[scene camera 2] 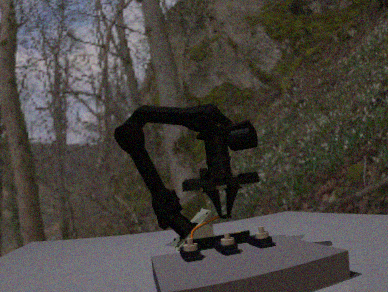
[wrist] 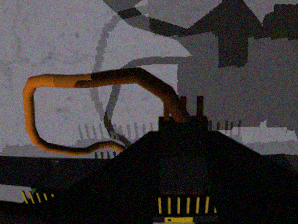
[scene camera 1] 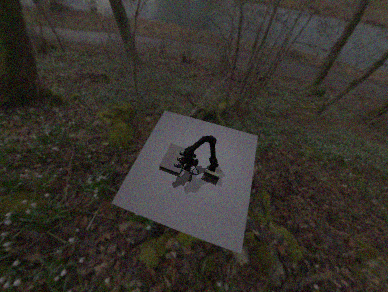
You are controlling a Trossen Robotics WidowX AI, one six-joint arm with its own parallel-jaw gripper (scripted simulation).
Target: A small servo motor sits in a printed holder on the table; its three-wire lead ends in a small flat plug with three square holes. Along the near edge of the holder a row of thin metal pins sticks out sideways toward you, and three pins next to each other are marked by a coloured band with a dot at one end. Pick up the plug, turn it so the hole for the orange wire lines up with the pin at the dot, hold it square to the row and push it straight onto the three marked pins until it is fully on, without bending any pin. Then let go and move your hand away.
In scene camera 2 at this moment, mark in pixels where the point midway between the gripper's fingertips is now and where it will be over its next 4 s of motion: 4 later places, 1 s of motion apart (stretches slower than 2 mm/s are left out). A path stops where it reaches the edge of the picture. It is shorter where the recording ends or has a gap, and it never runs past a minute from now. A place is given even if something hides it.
My gripper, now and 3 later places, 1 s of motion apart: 224, 216; 229, 231; 232, 232; 230, 207
